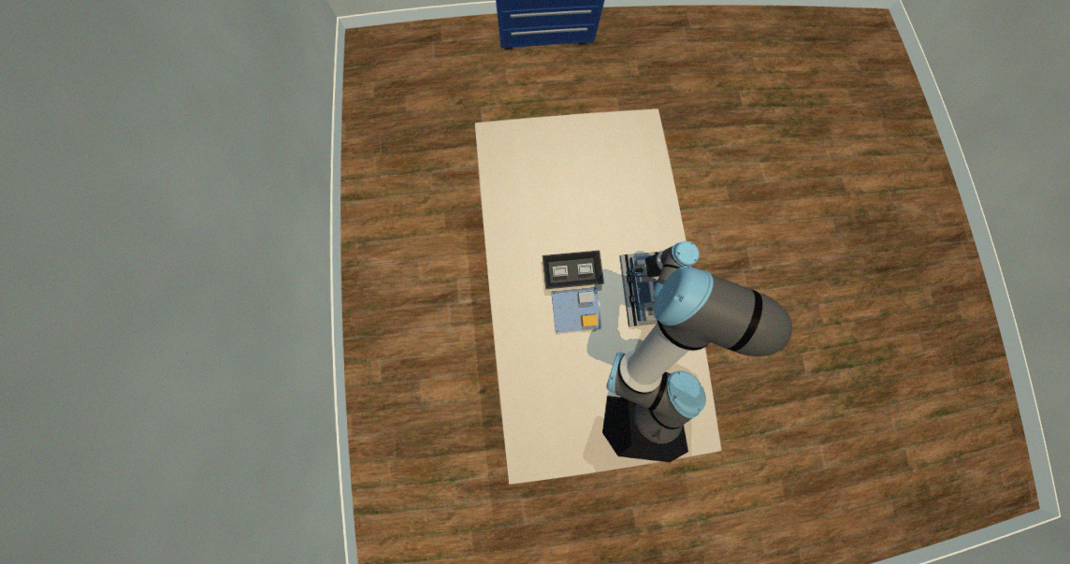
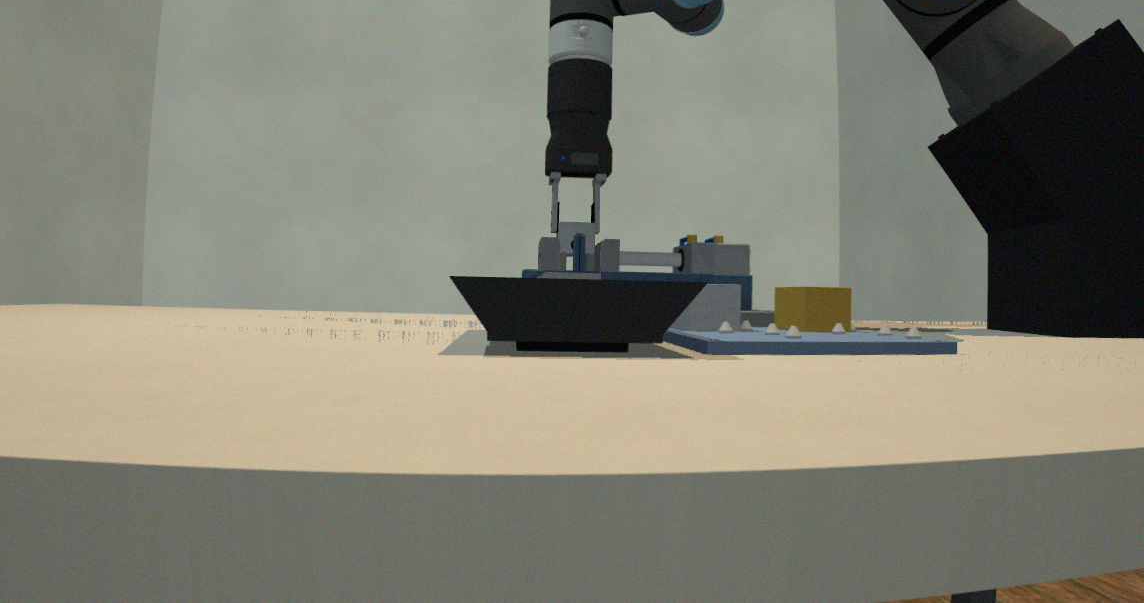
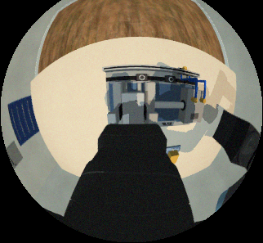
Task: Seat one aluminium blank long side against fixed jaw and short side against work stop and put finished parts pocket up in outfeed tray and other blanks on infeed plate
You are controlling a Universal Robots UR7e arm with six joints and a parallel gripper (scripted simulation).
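Now: the vise 70 mm behind my hand, 10 mm to the left of it and 80 mm below it. From my hand the other things lie so: hose end block (160 mm behind, 30 mm to the left, 50 mm below); then brass blank (140 mm behind, 280 mm to the left, 100 mm below).
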